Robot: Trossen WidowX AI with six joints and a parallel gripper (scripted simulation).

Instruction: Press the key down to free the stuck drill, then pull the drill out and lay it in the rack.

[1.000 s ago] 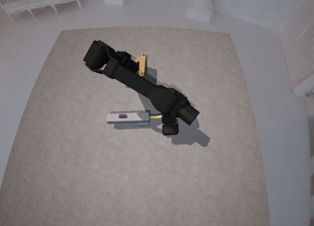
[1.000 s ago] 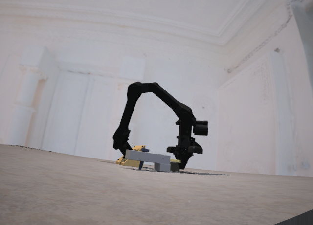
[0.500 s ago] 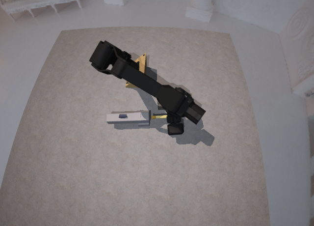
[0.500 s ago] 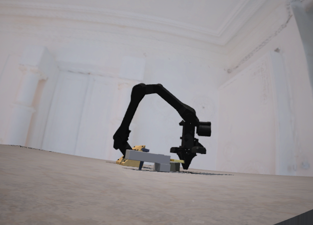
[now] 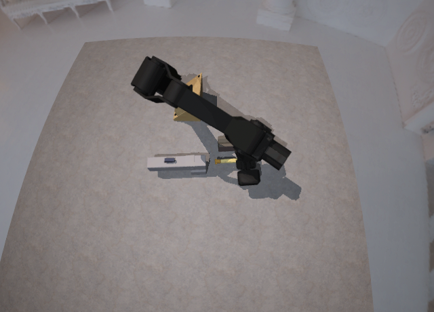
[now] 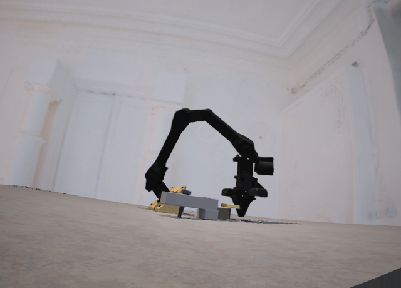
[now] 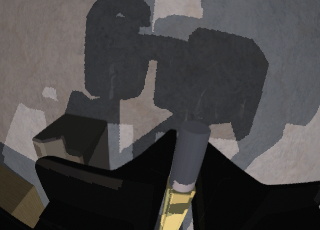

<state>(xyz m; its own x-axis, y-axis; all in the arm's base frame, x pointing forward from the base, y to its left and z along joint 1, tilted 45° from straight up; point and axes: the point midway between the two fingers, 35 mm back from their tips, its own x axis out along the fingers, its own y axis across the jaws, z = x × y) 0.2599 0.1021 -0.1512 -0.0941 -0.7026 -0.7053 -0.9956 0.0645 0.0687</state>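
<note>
The drill is 40 mm to the right of my gripper tip and 40 mm above it. The rest, counted from my gripper tip: rack (70 mm behind, 40 mm to the right, 10 mm above); then blue key (230 mm to the right, 40 mm above); then grey block (210 mm to the right, 30 mm above).
</note>
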